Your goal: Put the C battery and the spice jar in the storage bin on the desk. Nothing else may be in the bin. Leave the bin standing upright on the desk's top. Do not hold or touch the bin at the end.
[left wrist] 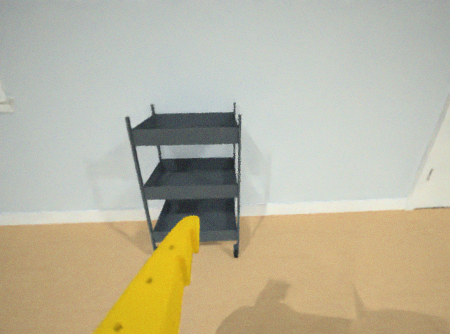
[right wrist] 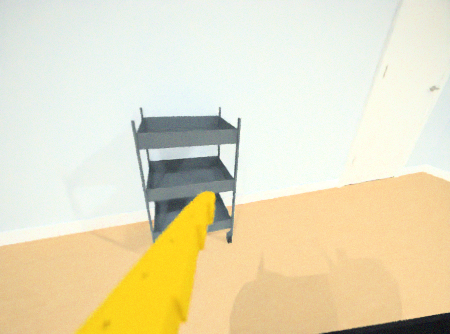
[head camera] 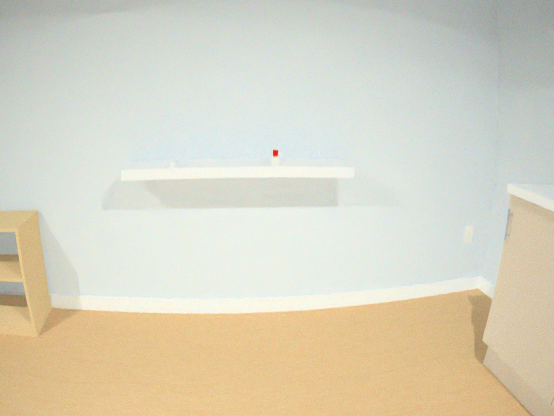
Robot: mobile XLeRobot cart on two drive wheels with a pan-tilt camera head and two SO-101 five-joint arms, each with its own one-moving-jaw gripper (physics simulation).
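Places are measured from the left arm's base along level axes (x left, y back, z up), in metres.
Pixels of known places: left hand at its tool point: [left wrist: 198,229]; right hand at its tool point: [right wrist: 214,203].
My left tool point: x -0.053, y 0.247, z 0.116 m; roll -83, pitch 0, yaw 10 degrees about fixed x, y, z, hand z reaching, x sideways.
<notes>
Behind a point stands the place of what it marks.
A small upright object with a red top and a whitish lower part [head camera: 275,154] @[x -0.126, y -2.213, z 0.125 m] stands on the white wall shelf [head camera: 225,173] @[x 0.093, y -2.135, z 0.045 m] in the head view; it may be the spice jar, but it is too small to tell. A tiny pale thing [head camera: 172,164] @[x 0.338, y -2.112, z 0.088 m] lies near the shelf's left end, too faint to name. The C battery, the storage bin and the desk do not show in the three views. My left gripper [left wrist: 193,223] is fully open, one notched yellow jaw showing. My right gripper [right wrist: 209,199] is also fully open and empty. Both are far from the shelf objects.
A wooden shelf unit [head camera: 35,270] @[x 1.155, y -1.989, z -0.458 m] stands at the left of the head view, and a cabinet [head camera: 522,280] @[x -1.170, y -1.534, z -0.235 m] with a white top at the right. A dark three-tier cart [left wrist: 185,136] @[x -0.315, y 0.986, z -0.079 m] [right wrist: 187,139] @[x -0.330, y 0.983, z -0.082 m] stands against a wall. A white door [left wrist: 435,165] @[x 1.155, y 1.621, z -0.424 m] [right wrist: 385,100] @[x 1.272, y 1.644, z 0.042 m] is to its right.
</notes>
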